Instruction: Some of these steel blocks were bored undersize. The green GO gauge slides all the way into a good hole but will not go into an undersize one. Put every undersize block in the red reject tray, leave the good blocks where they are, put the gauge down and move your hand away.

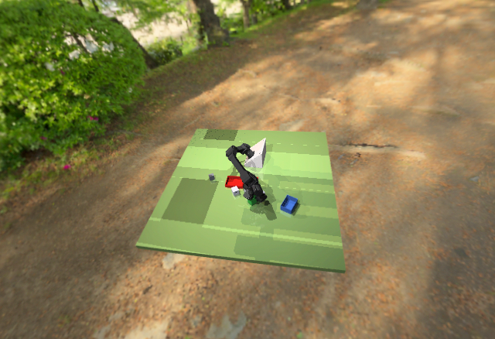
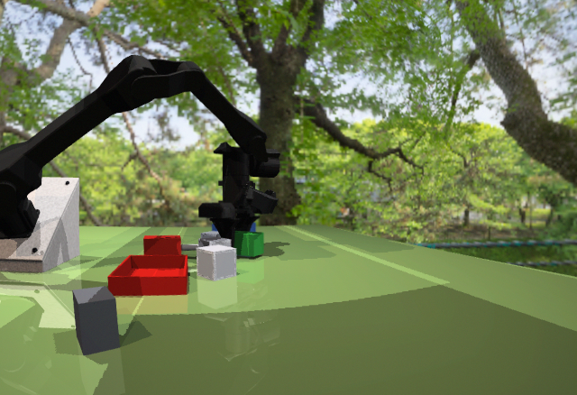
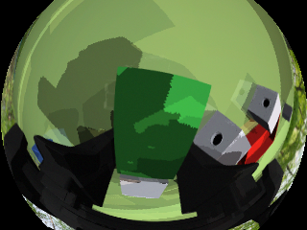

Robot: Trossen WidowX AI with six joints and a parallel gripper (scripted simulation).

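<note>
Right now the green GO gauge is 2 cm above my gripper tip, 1 cm to the left of it and 1 cm behind it. From my gripper tip the other things lie so: blue tray: 24 cm to the left, 3 cm ahead; then red reject tray: 18 cm to the right, 15 cm behind; then red block: 13 cm behind, 2 cm to the right, 1 cm above.
</note>
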